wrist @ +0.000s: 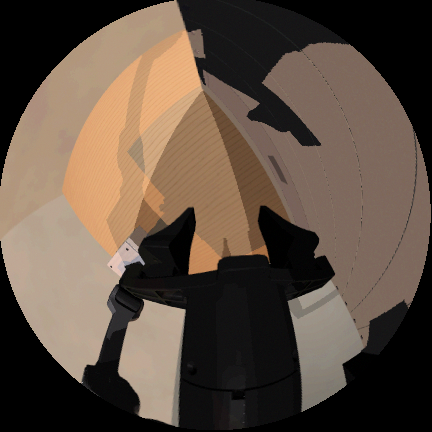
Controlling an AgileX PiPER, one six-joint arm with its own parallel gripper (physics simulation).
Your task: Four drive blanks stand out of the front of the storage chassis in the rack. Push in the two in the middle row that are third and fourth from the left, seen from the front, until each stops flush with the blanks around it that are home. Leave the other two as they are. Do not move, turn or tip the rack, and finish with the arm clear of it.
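Note:
My gripper (226, 213) is open, with its two black fingers apart and no object between them. It hangs above the wood-grained table, to the left of a large grey-brown surface (385, 175), which looks like a side of the rack or chassis and fills the right of the wrist view. Thin curved seams run along this surface and black shadows fall across it. The drive blanks, their rows and the chassis front cannot be made out in the wrist view, so how far any blank stands out cannot be told.
The wood-grained table top (95, 165) spans the left and middle, crossed by shadows. A small white plate (126, 256) with dark holes shows left of the gripper. Black parts of the arm (112, 340) show at the lower left. A narrow strip with a dark slot (278, 169) runs along the large surface's near edge.

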